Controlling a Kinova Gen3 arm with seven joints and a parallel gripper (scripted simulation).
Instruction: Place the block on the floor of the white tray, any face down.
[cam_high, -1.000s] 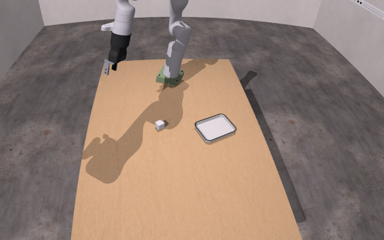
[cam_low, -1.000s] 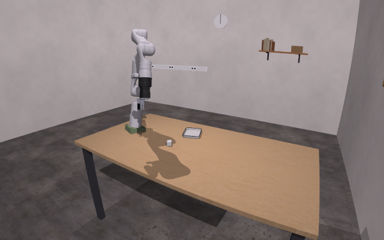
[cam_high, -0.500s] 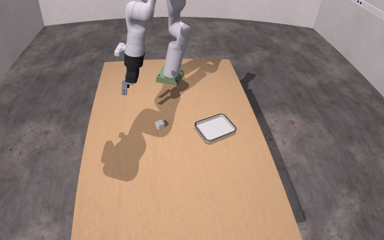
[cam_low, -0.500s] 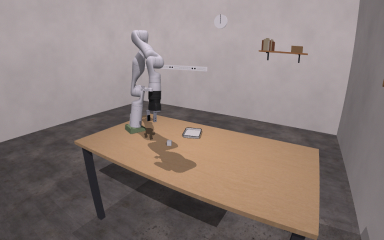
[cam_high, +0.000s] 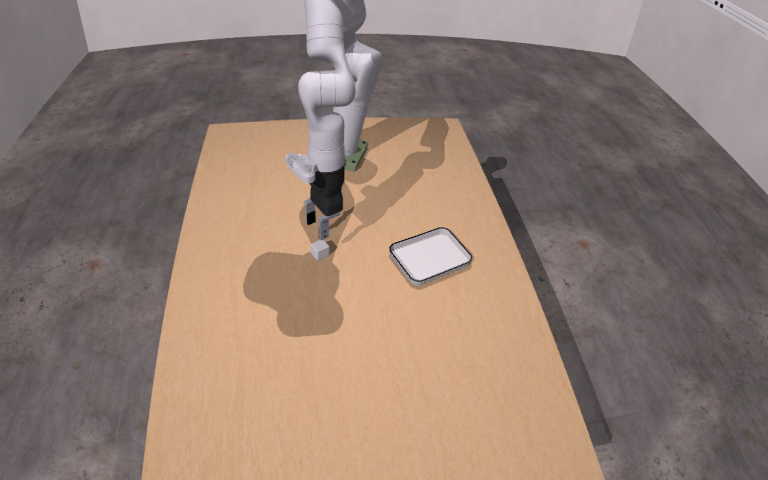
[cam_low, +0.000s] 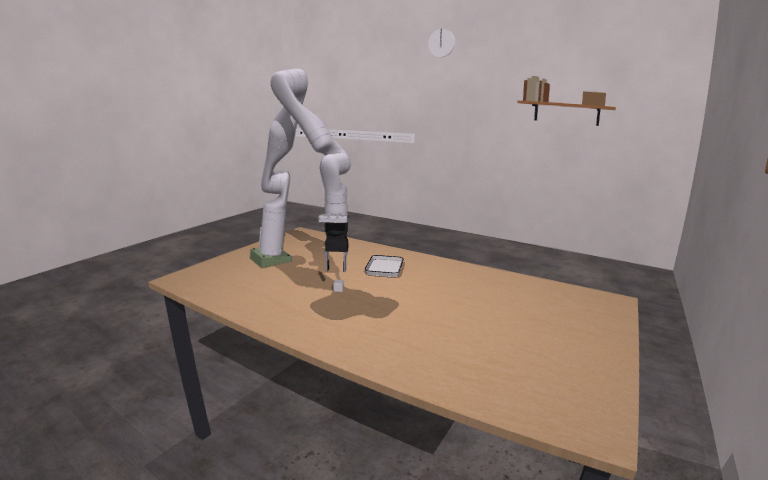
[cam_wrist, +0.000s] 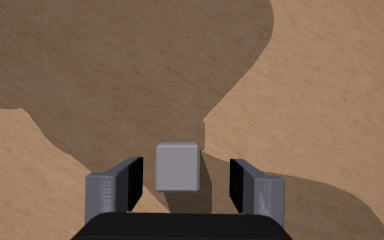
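The block is 7 cm below my hand and 1 cm to the left of it. From my hand the other things lie so: white tray: 26 cm to the left, 8 cm below, 1 cm behind.
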